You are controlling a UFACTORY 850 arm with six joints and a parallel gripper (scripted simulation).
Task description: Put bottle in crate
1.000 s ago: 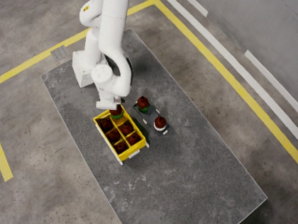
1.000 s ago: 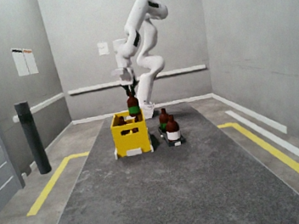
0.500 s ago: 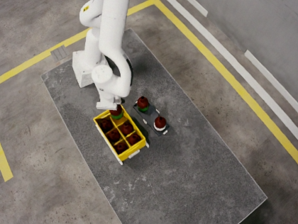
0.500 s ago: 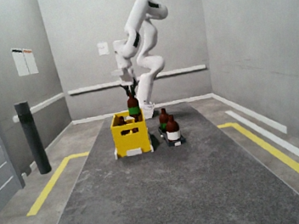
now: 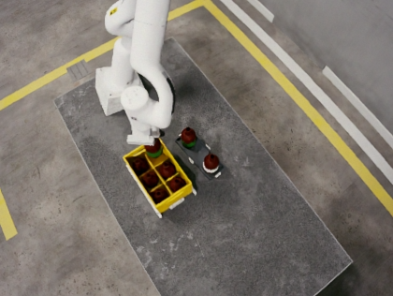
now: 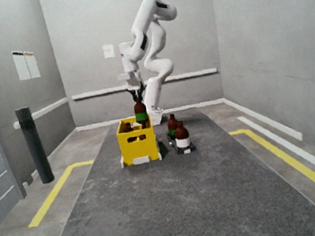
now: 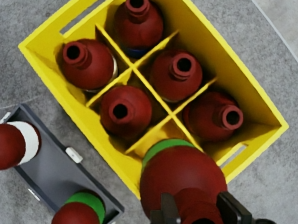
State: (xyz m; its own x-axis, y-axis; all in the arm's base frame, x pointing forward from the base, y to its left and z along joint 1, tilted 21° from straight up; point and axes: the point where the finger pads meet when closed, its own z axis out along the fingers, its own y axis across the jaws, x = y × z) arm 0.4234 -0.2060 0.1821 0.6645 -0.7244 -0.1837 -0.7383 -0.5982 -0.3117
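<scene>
My gripper is now 70 mm above the glass bottle. Also, from my hand: dark tray (110 mm ahead, 170 mm to the left, 290 mm below); then yellow crate (80 mm ahead, 60 mm to the right, 210 mm below).
</scene>
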